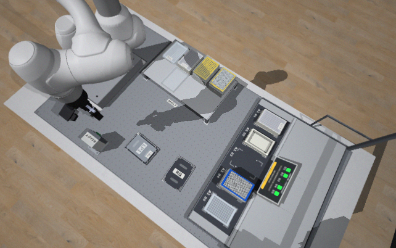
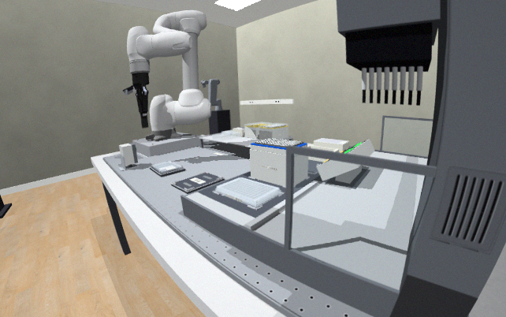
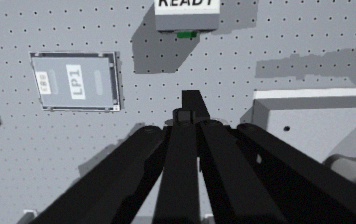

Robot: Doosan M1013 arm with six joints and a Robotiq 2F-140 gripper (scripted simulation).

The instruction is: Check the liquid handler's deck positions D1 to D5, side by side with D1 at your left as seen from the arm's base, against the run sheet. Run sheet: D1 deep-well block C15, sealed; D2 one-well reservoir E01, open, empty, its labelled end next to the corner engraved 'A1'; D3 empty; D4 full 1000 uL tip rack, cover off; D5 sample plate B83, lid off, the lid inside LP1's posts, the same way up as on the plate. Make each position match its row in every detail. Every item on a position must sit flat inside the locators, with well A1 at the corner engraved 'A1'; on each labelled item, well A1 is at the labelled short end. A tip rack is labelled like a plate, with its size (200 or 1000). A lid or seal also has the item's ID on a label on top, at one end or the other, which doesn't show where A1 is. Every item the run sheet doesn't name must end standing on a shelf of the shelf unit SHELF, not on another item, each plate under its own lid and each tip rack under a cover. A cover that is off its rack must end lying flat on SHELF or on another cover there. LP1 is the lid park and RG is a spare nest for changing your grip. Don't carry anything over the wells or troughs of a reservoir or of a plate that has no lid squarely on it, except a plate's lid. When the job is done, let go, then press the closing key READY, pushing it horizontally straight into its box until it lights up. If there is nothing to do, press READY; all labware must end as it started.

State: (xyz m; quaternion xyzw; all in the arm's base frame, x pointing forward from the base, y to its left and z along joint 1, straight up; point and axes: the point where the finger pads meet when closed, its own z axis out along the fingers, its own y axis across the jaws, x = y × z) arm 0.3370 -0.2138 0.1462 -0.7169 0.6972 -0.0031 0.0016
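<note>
The ready box lies 80 mm to the right of my hand and 130 mm below it. The rest, counted from my hand: blue-rimmed tip rack: 660 mm ahead, 140 mm to the left, 90 mm below; cream reservoir: 650 mm ahead, 390 mm to the left, 150 mm below; shelf: 150 mm ahead, 470 mm to the left, 140 mm below.
</note>
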